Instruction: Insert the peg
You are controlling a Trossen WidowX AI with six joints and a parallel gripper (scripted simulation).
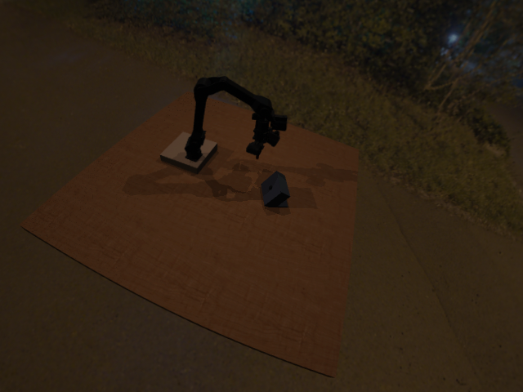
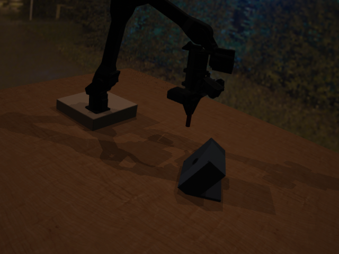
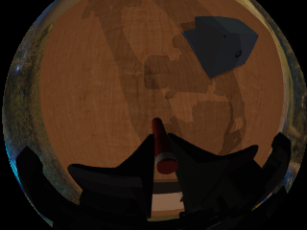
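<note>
My gripper tip is now 150 mm short of the panel, 130 mm to the left of it and 60 mm above it. From my gripper tip the other things lie so: peg: 20 mm above.
</note>
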